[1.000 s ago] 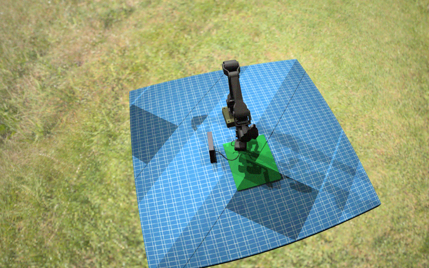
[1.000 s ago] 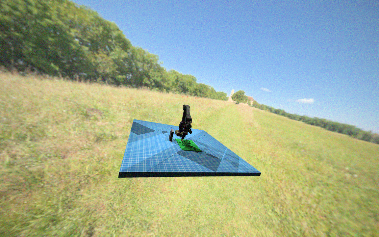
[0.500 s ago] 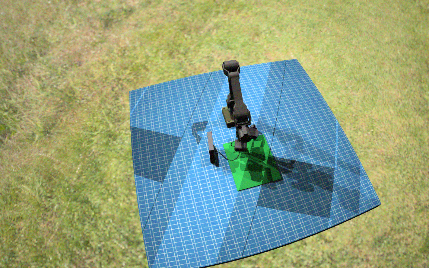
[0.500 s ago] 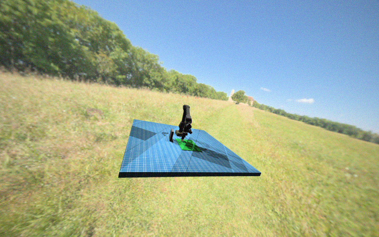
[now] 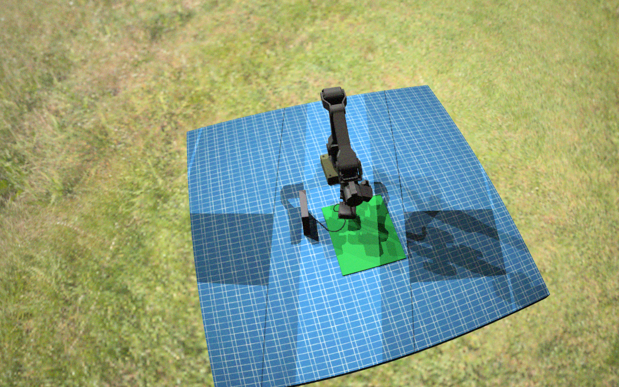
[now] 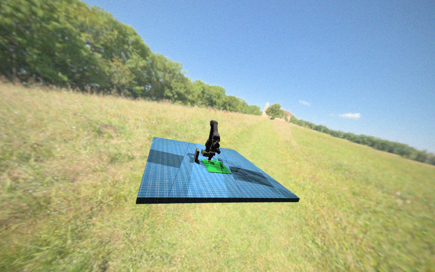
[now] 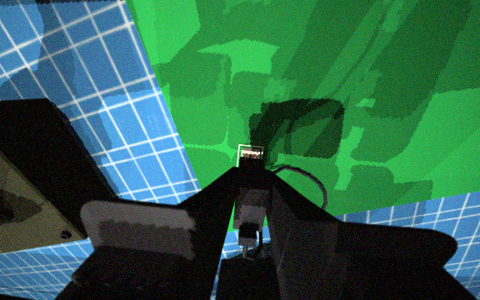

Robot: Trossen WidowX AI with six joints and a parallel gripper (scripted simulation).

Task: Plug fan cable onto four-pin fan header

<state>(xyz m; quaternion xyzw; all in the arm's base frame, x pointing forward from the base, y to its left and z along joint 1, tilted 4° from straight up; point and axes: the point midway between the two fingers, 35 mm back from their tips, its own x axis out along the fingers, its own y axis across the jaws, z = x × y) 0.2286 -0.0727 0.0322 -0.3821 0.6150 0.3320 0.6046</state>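
My gripper tip is now 10 mm to the left of the pale fan header and 40 mm above it. From my gripper tip the other things lie so: green board (100 mm ahead, 20 mm to the left, 50 mm below); black fan (40 mm behind, 150 mm to the right, 20 mm above); black fan plug (10 mm to the right, 10 mm above).
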